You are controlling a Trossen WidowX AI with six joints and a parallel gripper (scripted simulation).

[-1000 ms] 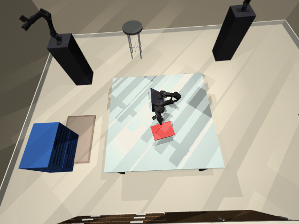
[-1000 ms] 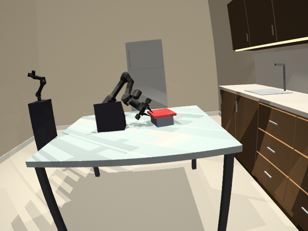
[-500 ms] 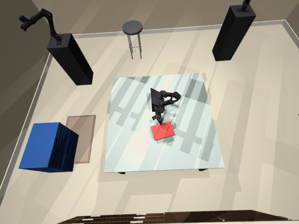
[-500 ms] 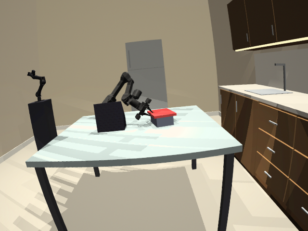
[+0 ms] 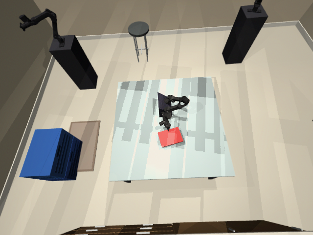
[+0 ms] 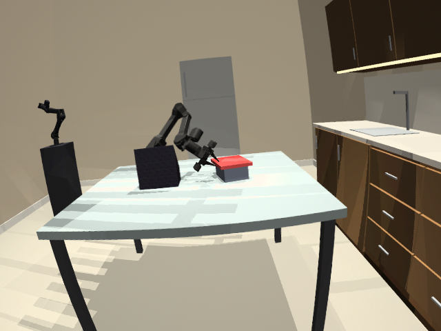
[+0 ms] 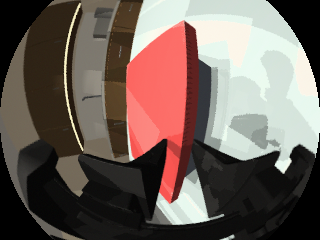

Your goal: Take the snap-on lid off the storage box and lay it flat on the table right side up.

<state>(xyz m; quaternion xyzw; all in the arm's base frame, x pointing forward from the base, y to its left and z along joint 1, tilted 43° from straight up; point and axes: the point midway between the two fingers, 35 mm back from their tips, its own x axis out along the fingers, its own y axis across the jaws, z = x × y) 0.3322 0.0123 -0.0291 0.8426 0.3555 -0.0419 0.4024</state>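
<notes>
The lid lies 70 mm ahead of my gripper tip and 10 mm to the left of it. The rest, counted from my gripper tip: grey storage box: 70 mm ahead, 40 mm below, 10 mm to the left.
</notes>
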